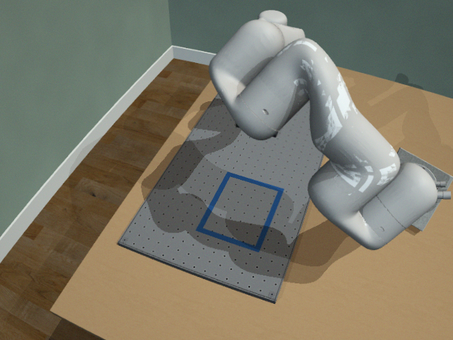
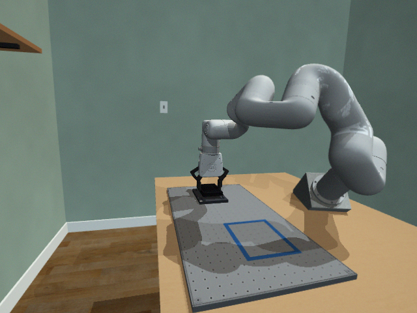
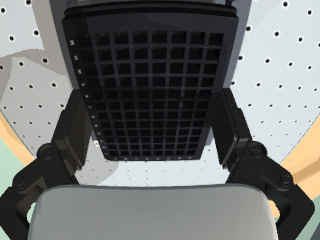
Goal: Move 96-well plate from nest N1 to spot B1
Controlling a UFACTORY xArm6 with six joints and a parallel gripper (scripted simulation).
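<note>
The dark plate nest N1 lies 4 cm below my hand. Round my hand: black 96-well plate: 1 cm below.
</note>
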